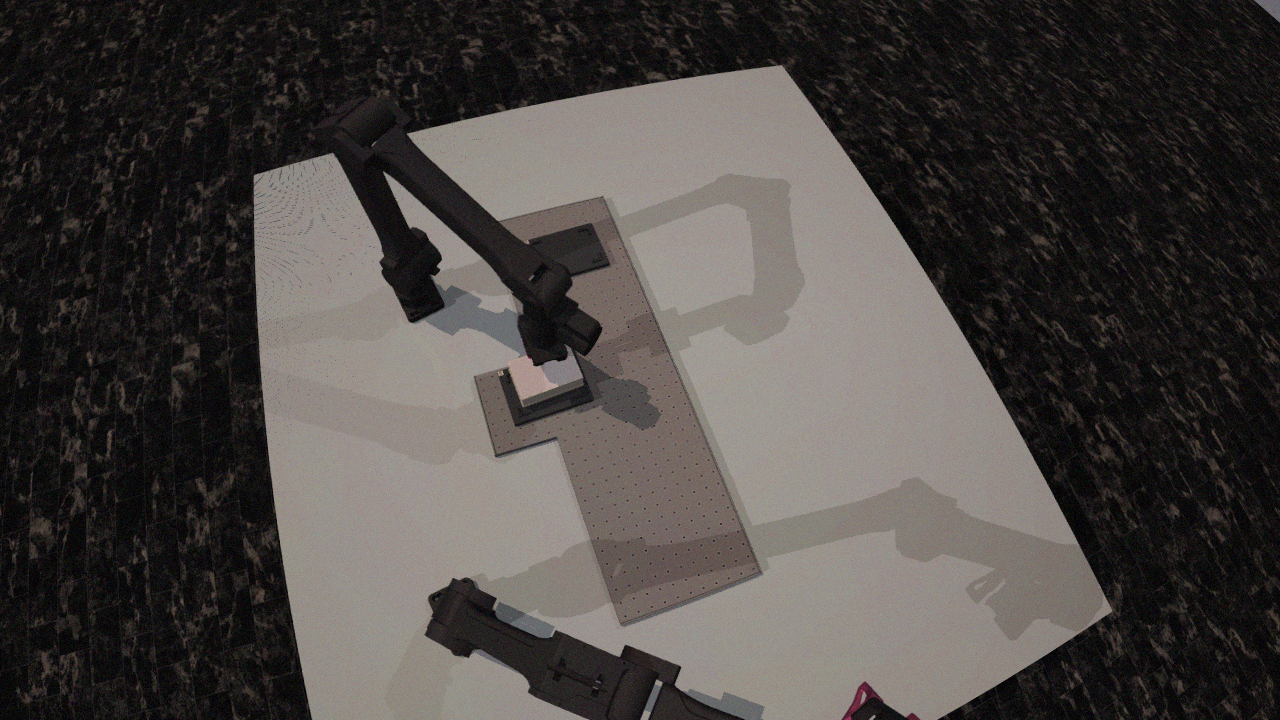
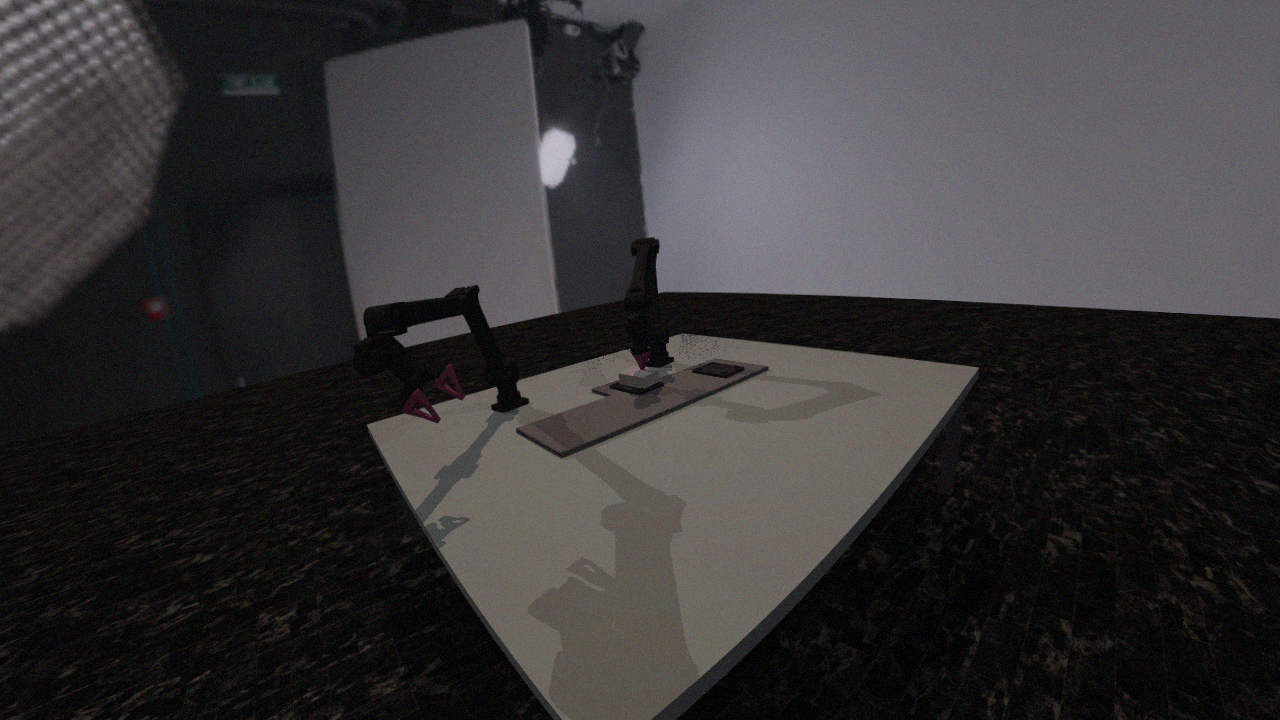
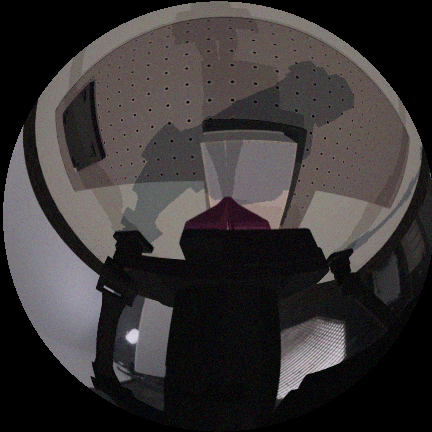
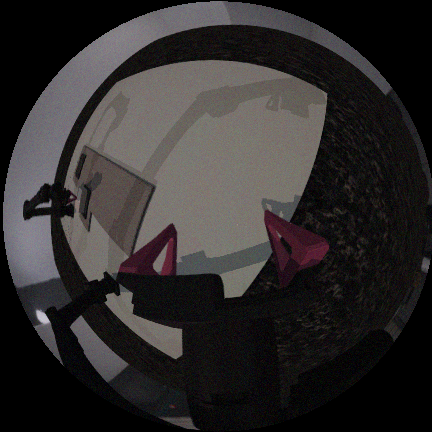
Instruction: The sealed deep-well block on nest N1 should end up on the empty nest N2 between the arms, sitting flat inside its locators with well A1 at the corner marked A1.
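The pale sealed block point(image 1: 537, 383) point(image 2: 639, 377) point(image 3: 265, 165) sits on the dark nest N2 point(image 1: 550, 411) point(image 3: 250, 124) between the arms; dark nest margin shows along several sides. Whether it lies fully flat inside the locators, and where A1 is, I cannot tell. The dark nest N1 point(image 1: 586, 254) point(image 2: 717, 368) point(image 3: 85, 130) is empty at the far end of the board. My left gripper point(image 2: 641, 360) point(image 3: 227, 201) is shut and empty, fingertips together, right above the block; contact is unclear. My right gripper point(image 4: 218, 221) point(image 2: 435, 394) is open and empty, far from the block, near the table edge.
A perforated board point(image 1: 662, 465) point(image 2: 572, 435) point(image 4: 120, 192) carries both nests on the white table point(image 1: 850, 358) point(image 2: 787, 465). The left forearm point(image 1: 456, 197) reaches over the board beside N1. Arm shadows cross board and table. Dark floor surrounds the table.
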